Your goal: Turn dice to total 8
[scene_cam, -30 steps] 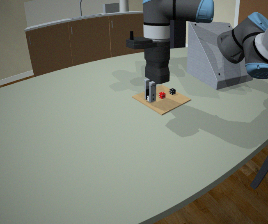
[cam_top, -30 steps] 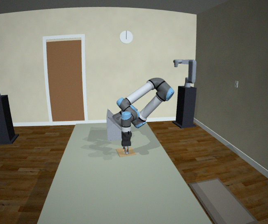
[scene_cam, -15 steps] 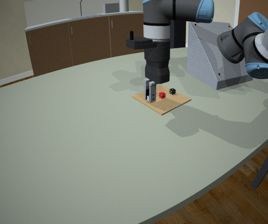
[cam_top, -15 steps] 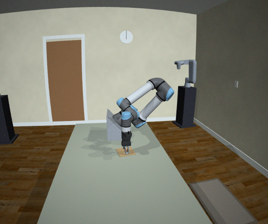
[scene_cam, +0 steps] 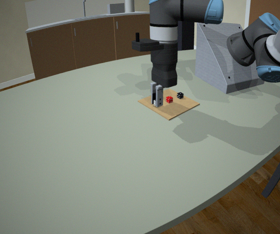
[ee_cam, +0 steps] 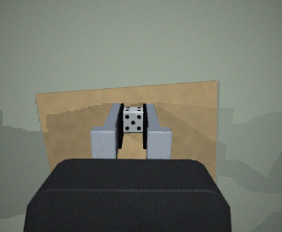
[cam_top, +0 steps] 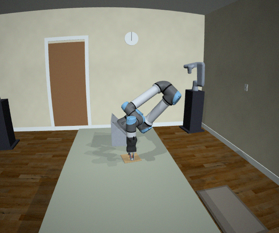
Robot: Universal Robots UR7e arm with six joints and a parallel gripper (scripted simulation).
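My gripper is now 10 mm above the white die. Also, from my hand: tan mat: 50 mm behind, 30 mm below; then red die: 50 mm behind, 20 mm below.
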